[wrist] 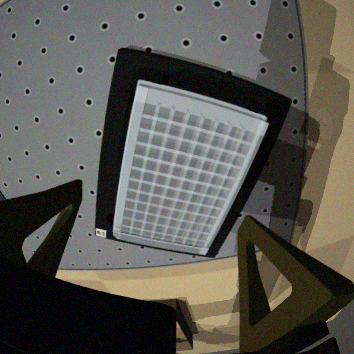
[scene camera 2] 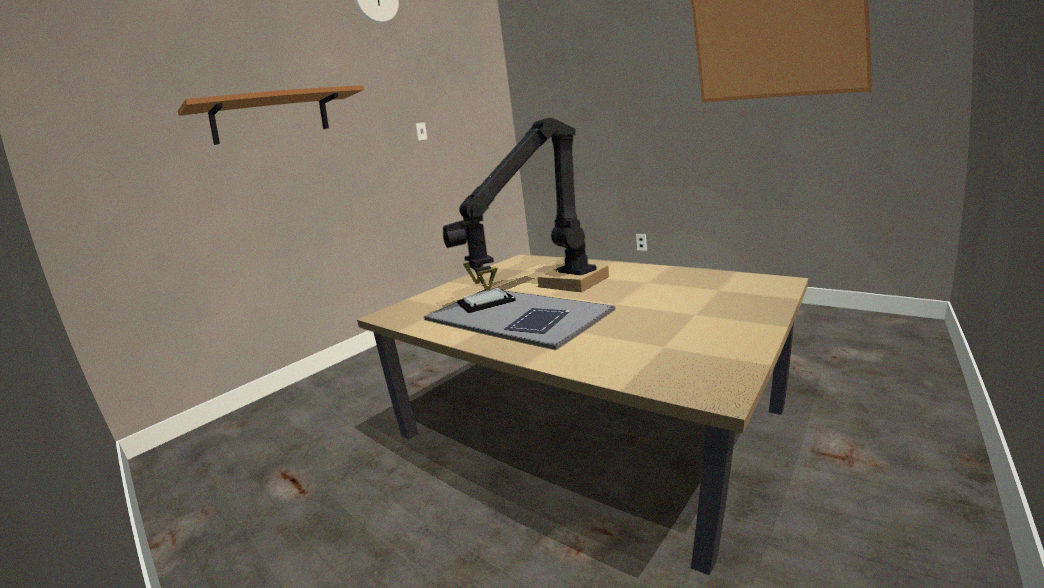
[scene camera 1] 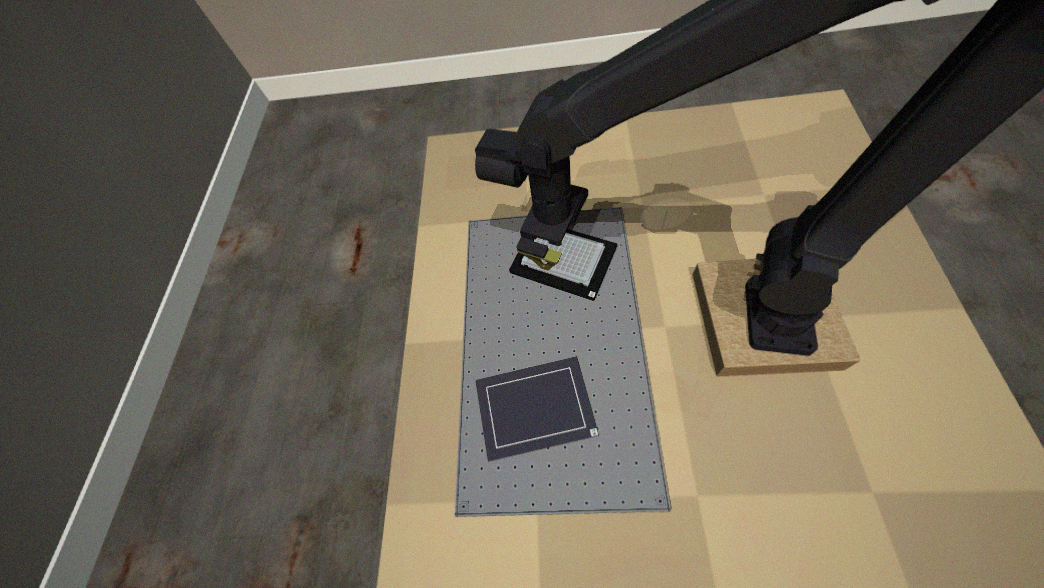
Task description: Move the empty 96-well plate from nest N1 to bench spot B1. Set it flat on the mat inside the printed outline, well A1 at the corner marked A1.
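Places are measured from the arm's base along level axes (x up, y right, z ahead), in centimetres.
Where they show: gripper, fingertip midpoint: [wrist: 163, 207] [scene camera 2: 482, 287] [scene camera 1: 555, 245]; arm's base, link origin: [scene camera 2: 577, 270] [scene camera 1: 777, 316].
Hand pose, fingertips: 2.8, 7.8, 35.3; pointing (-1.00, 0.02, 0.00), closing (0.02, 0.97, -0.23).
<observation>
Things, the pixels of their top centre, and the offset from my fingertips, as dx, dy, dz. "spot": a spot on its surface instead. Level surfaces: height alone.
- clear-white 96-well plate, top centre: [wrist: 178, 189] [scene camera 1: 562, 252] [scene camera 2: 485, 294] -3.1, +0.9, -0.9
- black nest N1, top centre: [wrist: 178, 186] [scene camera 1: 562, 253] [scene camera 2: 485, 296] -3.5, +0.9, -0.9
- nest's small white label, surface spot: [wrist: 101, 232] [scene camera 1: 591, 293] spot: -4.5, -6.1, -6.9
- B1, top centre: [scene camera 1: 534, 406] [scene camera 2: 537, 319] -5.5, -26.4, -0.1
- grey perforated board, surface spot: [scene camera 1: 558, 482] spot: -5.7, -36.5, -5.3
- checkered wooden table, surface height: dx -7.0
The clear-white 96-well plate [scene camera 1: 580, 259] [scene camera 2: 485, 298] [wrist: 185, 165] sits in the black nest N1 [scene camera 1: 604, 269] [wrist: 115, 125] near the far end of the grey board. The nest's small white label [scene camera 1: 591, 294] [wrist: 101, 232] is at one corner. My gripper [scene camera 1: 546, 261] [scene camera 2: 482, 285] [wrist: 163, 207] is open and empty above the plate, its olive fingers spread; one finger is largely hidden in the first scene view. The dark mat at B1 [scene camera 1: 536, 409] [scene camera 2: 538, 319] lies flat with a printed white outline and a white label [scene camera 1: 593, 432] at one corner.
The grey perforated board [scene camera 1: 558, 482] [scene camera 2: 584, 310] lies on the checkered wooden table [scene camera 1: 774, 438] [scene camera 2: 679, 350]. The arm's base stands on a wooden block [scene camera 1: 789, 359] [scene camera 2: 558, 281] beside the board. A wall shelf [scene camera 2: 270, 98] is in the background.
</observation>
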